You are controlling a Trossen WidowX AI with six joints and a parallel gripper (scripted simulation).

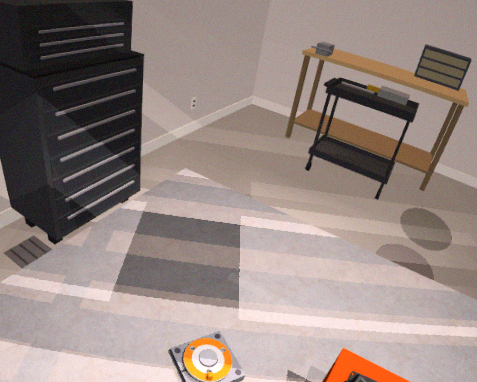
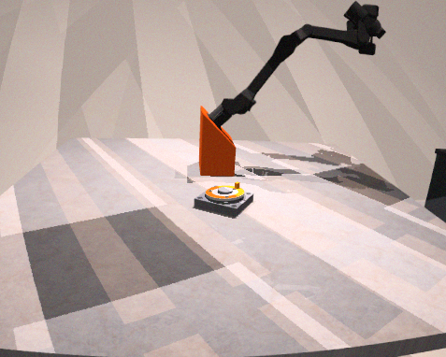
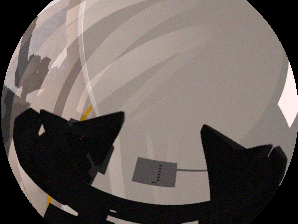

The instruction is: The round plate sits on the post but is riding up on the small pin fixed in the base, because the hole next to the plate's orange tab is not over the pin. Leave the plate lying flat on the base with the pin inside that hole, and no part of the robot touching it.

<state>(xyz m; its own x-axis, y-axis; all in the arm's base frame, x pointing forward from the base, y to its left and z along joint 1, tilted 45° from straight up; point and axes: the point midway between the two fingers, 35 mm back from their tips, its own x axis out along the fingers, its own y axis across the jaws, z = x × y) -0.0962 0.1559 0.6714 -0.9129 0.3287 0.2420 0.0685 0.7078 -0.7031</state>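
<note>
My gripper tip is now 39 cm short of the round plate, 58 cm to the left of it and 50 cm above it. Also, from my gripper tip: dark square base 41 cm ahead, 60 cm to the right, 52 cm below.
</note>
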